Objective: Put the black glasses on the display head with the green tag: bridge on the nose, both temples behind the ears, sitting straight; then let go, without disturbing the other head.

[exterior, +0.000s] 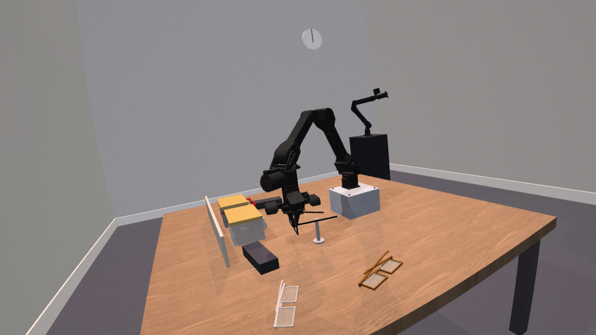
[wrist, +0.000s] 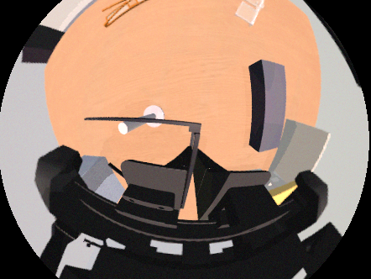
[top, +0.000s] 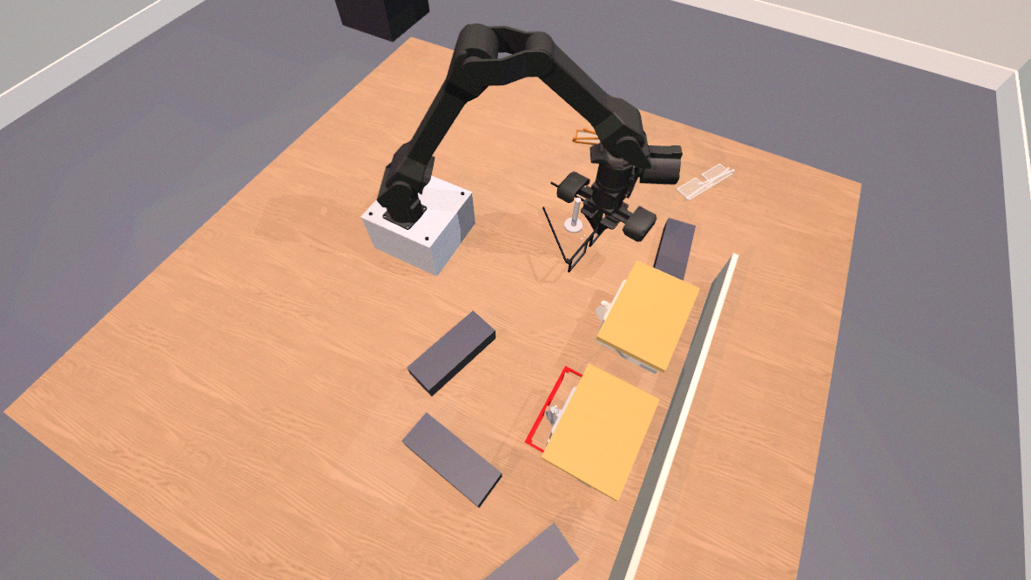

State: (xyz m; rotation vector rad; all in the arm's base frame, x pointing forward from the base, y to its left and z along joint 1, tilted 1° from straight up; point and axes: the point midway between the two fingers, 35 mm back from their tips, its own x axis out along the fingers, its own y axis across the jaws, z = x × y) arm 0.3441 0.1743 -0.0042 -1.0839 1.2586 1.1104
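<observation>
My gripper tip is now 70 mm past the white peg, 40 mm to the right of it and 40 mm above it. Also, from my gripper tip: thin white panel 260 mm to the right, 260 mm ahead, 10 mm below.
</observation>
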